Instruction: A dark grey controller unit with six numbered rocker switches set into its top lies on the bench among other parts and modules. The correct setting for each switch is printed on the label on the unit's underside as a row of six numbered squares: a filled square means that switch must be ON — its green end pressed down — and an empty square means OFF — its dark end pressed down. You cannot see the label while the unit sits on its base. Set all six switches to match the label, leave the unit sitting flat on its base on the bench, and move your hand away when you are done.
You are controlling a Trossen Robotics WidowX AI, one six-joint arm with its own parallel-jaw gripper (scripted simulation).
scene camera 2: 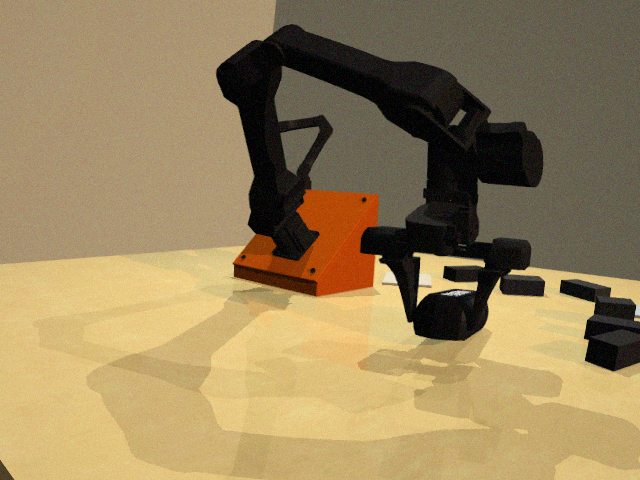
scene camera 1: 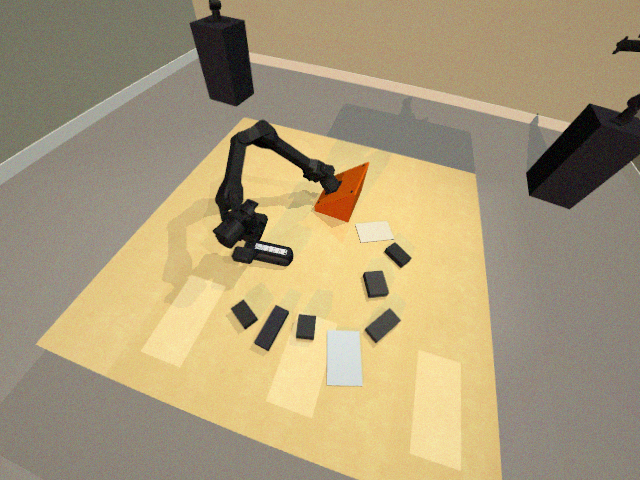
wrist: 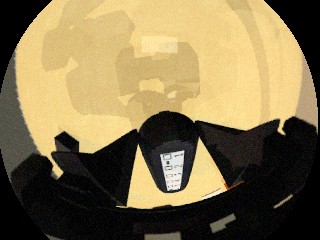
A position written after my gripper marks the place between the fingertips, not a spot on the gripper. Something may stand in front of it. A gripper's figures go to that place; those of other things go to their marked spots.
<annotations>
My gripper (scene camera 1: 254,250): 0.90 m from the lens. A pale blue sheet (scene camera 1: 344,366) is 0.79 m from the lens.
</annotations>
